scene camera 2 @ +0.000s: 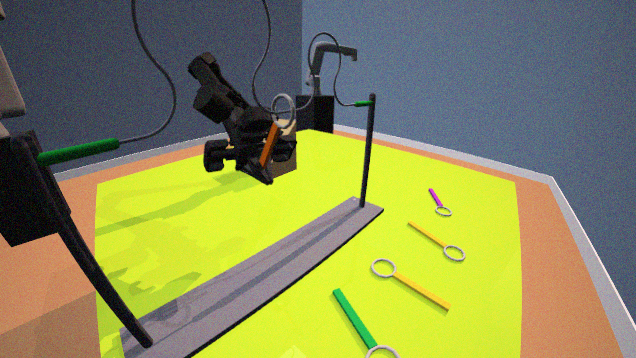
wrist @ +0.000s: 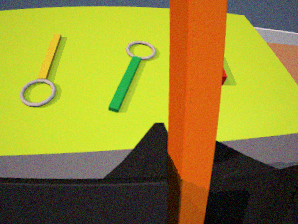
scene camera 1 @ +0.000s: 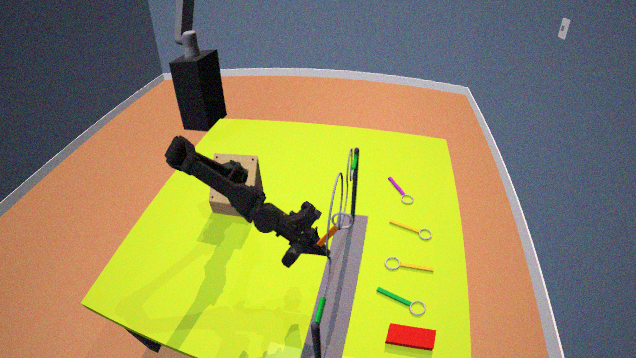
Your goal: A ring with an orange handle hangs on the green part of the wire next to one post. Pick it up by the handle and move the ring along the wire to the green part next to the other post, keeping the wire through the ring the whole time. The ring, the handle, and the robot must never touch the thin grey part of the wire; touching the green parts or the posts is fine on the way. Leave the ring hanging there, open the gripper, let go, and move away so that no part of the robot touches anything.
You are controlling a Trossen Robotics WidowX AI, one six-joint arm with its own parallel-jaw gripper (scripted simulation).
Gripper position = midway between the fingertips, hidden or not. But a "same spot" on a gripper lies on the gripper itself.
my gripper: scene camera 2; wrist 166,132; scene camera 1
same spot on my gripper: [scene camera 1: 308,243] = [scene camera 2: 242,147]
